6 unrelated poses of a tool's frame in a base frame.
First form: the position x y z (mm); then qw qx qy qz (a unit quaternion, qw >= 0).
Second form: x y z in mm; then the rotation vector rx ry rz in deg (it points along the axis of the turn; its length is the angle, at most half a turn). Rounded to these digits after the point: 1 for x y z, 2 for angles.
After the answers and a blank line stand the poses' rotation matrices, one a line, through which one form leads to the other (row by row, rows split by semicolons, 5 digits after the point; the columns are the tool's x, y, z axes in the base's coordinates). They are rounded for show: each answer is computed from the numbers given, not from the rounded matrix.
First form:
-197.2 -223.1 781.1 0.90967 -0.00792 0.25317 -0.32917
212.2 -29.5 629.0 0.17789 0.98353 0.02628 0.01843
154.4 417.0 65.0 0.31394 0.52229 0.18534 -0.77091
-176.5 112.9 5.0 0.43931 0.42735 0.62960 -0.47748
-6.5 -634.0 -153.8 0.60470 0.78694 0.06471 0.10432
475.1 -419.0 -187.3 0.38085 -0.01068 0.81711 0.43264
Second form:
-197.2 -223.1 781.1 -0.94 29.92 -38.90
212.2 -29.5 629.0 159.42 4.26 2.99
154.4 417.0 65.0 78.89 27.99 -116.44
-176.5 112.9 5.0 60.83 89.62 -67.97
-6.5 -634.0 -153.8 104.32 8.58 13.83
475.1 -419.0 -187.3 -1.56 119.50 63.27

0.65511 0.59486 0.46581; -0.60288 0.78317 -0.15226; -0.45538 -0.18108 0.87169
0.99794 0.04514 0.04560; 0.05825 -0.93533 -0.34895; 0.02690 0.35089 -0.93603
-0.25731 0.67764 -0.68891; -0.29044 -0.73418 -0.61370; -0.92165 0.04217 0.38572
-0.24876 0.95764 0.14508; 0.11860 0.17877 -0.97672; -0.96128 -0.22576 -0.15804
0.96986 -0.02432 0.24245; 0.22801 -0.26031 -0.93822; 0.08593 0.96522 -0.24692
-0.70968 -0.34699 0.61315; 0.31209 0.62542 0.71516; -0.63163 0.69889 -0.33556

